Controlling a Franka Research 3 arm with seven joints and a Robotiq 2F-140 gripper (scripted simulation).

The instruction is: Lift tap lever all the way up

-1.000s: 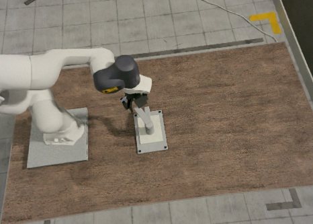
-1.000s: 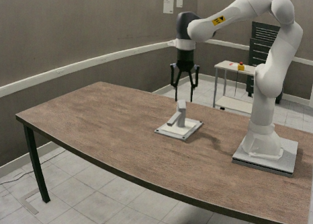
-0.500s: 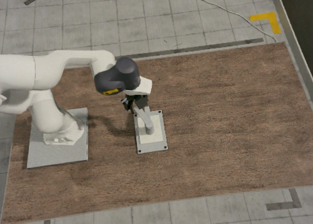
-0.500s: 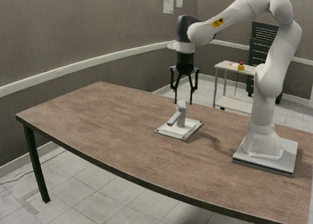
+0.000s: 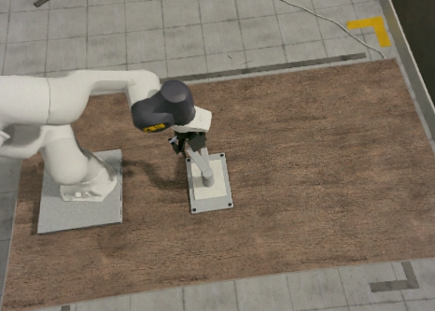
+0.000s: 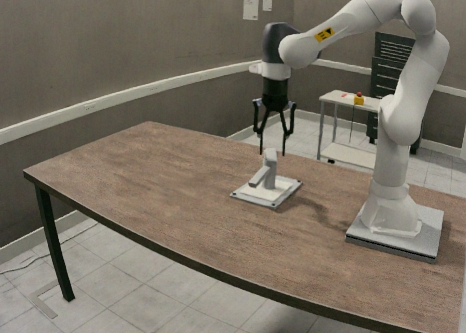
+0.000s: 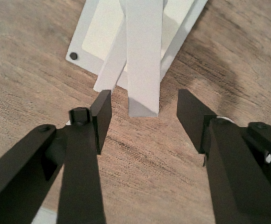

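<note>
Right now my hand is 20 mm short of the lever, 30 mm to the left of it and 50 mm above it. From my hand the other things lie so: white tap 30 mm ahead, 60 mm to the right, 90 mm below.
</note>
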